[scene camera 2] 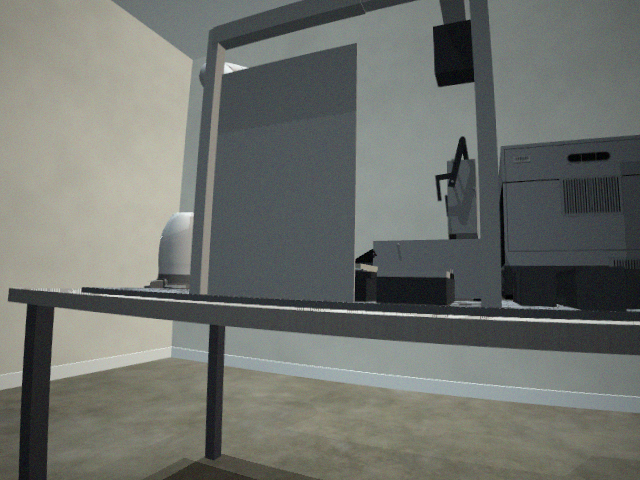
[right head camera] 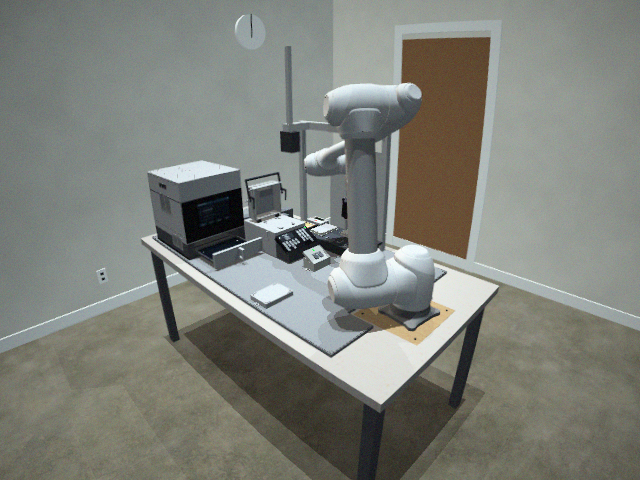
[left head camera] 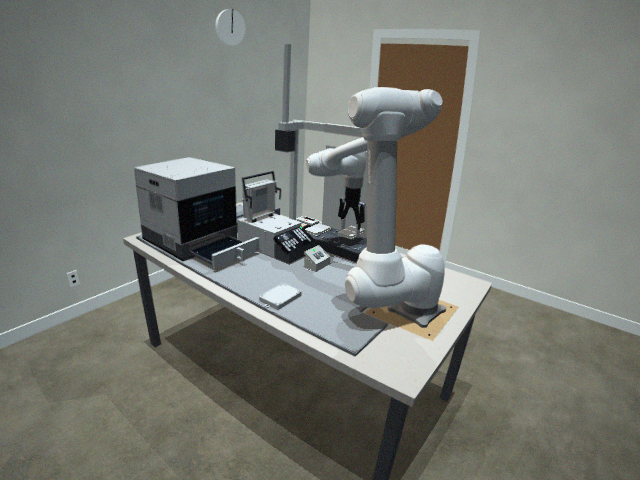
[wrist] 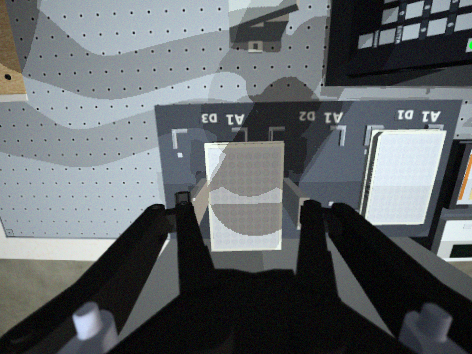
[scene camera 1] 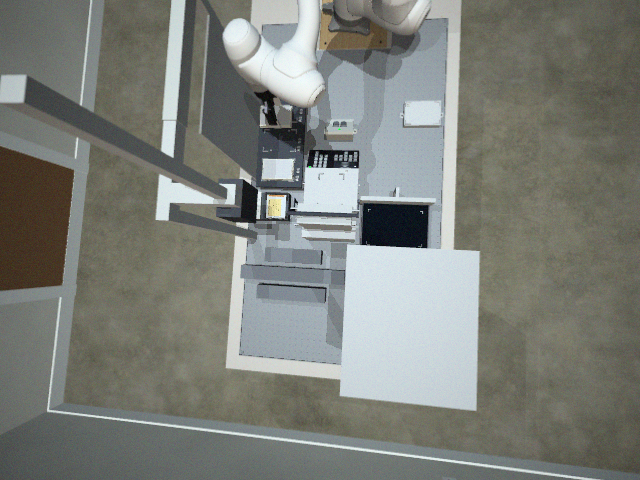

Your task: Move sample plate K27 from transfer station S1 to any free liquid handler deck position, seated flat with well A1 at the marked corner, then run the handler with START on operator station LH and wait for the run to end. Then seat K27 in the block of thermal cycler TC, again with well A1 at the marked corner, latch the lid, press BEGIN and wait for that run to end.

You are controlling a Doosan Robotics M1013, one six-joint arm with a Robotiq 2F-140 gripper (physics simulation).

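Where they show: gripper, between the fingertips: (left head camera: 350,232) (wrist: 244,189) (scene camera 1: 278,116); arm's base, origin of its link: (right head camera: 409,312) (left head camera: 417,309) (scene camera 1: 352,14).
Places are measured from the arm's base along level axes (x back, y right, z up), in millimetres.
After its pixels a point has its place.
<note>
My gripper (wrist: 244,189) @[z 112, x -544, y 197 mm] (left head camera: 351,217) is shut on a pale multi-well plate (wrist: 245,220) @[z 121, x -549, y 230 mm] (scene camera 1: 282,115) @[z 120, x -541, y 179 mm], level above the dark handler deck (wrist: 310,170) @[z 66, x -631, y 173 mm] (scene camera 1: 279,142) @[z 67, x -632, y 187 mm], between positions D3 and D2 in the wrist view. No label is readable on it, so I cannot confirm K27, nor which corner is A1. Another white plate (wrist: 402,175) @[z 83, x -743, y 162 mm] (scene camera 1: 278,168) @[z 83, x -744, y 165 mm] sits on D1. Thermal cycler TC appears to be the white block (scene camera 1: 330,188) @[z 146, x -804, y -67 mm] with a keypad and green light; its lid (left head camera: 260,198) @[z 257, x -910, y -91 mm] (right head camera: 265,198) @[z 261, x -911, y -88 mm] stands open. A small button station (scene camera 1: 339,128) @[z 83, x -545, y -50 mm] (left head camera: 316,257) @[z 67, x -513, y -69 mm] shows a green light; its lettering is unreadable.
A large white-topped instrument (scene camera 1: 410,325) @[z 412, x -1194, y -379 mm] (left head camera: 186,206) @[z 278, x -970, y -475 mm] has a dark drawer (scene camera 1: 395,225) @[z 44, x -885, y -337 mm] pulled out. A low white stand (scene camera 1: 422,113) @[z 34, x -416, y -365 mm] (left head camera: 279,295) @[z 34, x -406, y -377 mm] is near the table's edge. A grey panel (scene camera 2: 289,191) @[z 222, x -664, y 279 mm] and a post frame (scene camera 2: 485,155) @[z 252, x -1028, y 252 mm] stand beside the deck.
</note>
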